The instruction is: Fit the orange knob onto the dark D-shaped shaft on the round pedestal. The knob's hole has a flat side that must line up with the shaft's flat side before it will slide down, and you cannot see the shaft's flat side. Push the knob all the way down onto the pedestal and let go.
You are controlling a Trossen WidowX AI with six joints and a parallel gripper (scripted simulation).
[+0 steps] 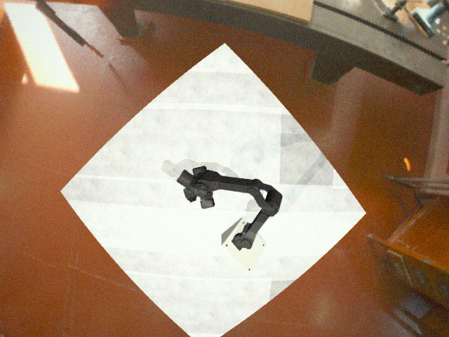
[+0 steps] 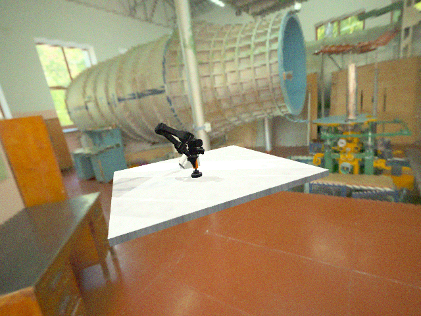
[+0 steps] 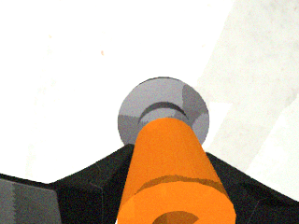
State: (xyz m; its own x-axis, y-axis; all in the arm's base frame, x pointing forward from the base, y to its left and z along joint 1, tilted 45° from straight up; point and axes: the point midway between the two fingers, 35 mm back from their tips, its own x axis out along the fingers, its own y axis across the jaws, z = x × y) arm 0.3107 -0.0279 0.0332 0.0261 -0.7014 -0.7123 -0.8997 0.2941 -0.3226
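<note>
My gripper tip is now 20 mm below the orange knob. From my gripper tip the other things lie so: pedestal 40 mm below.
</note>
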